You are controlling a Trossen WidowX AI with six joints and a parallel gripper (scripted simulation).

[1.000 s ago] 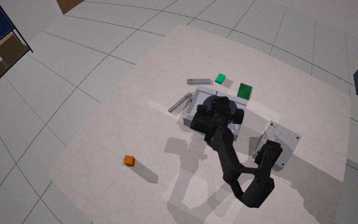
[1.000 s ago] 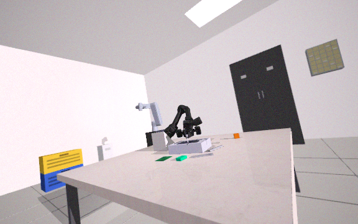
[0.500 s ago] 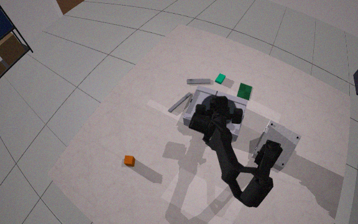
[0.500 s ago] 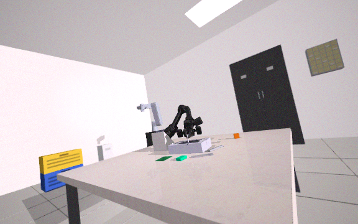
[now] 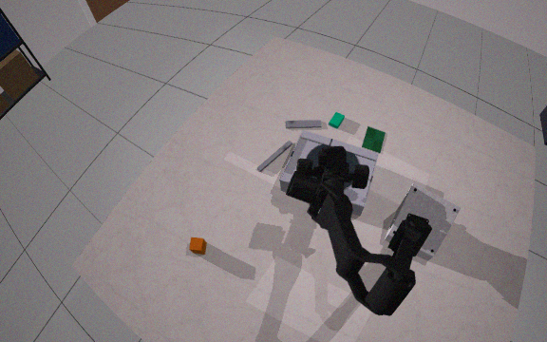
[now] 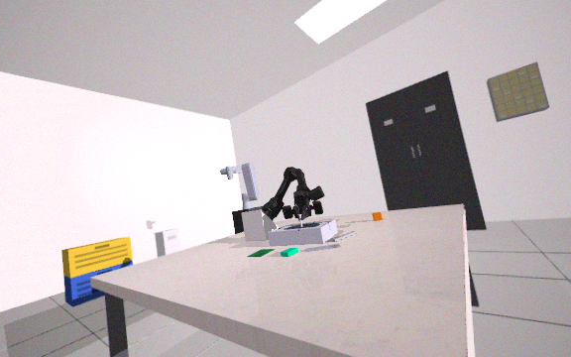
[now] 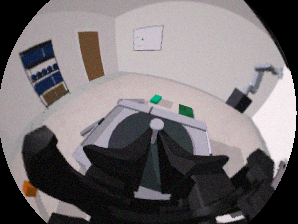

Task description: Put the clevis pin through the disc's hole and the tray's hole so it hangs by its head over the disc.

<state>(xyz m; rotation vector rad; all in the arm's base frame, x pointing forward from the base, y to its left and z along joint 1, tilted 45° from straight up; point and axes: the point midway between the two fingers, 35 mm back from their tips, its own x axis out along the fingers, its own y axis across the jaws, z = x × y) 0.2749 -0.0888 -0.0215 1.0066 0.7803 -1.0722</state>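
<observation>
Now: the steel tray 1 cm to the left of my gripper tip and 4 cm below it. The rest, counted from my gripper tip: dark aluminium disc: 1 cm to the left, 3 cm below; steel clevis pin: 1 cm below; orange cube: 24 cm ahead, 37 cm to the left, 7 cm below.
</observation>
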